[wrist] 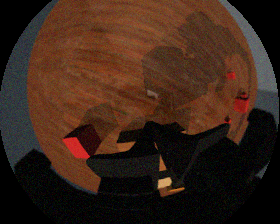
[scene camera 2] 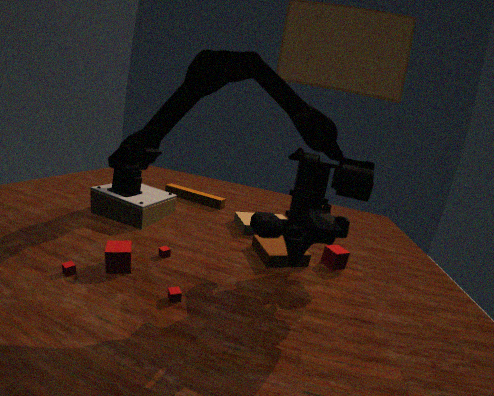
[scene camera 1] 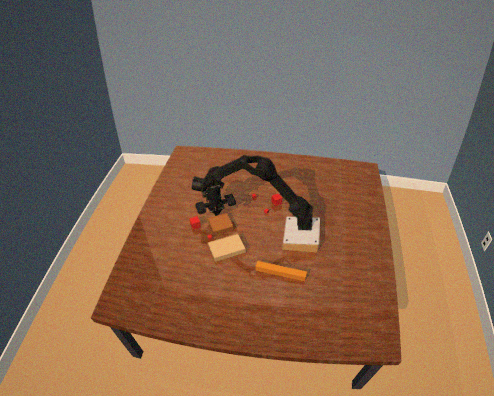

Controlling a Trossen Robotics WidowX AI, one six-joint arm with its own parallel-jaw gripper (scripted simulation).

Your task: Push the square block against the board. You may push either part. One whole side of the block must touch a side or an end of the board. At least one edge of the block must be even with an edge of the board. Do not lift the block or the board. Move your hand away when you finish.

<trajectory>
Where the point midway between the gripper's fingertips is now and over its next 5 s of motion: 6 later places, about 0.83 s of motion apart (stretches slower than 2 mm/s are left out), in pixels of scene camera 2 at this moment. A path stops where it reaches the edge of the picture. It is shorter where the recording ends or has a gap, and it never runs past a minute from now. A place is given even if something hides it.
My gripper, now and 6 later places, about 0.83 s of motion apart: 292,265; 283,257; 288,266; 293,241; 283,259; 281,255; 289,261
</trajectory>
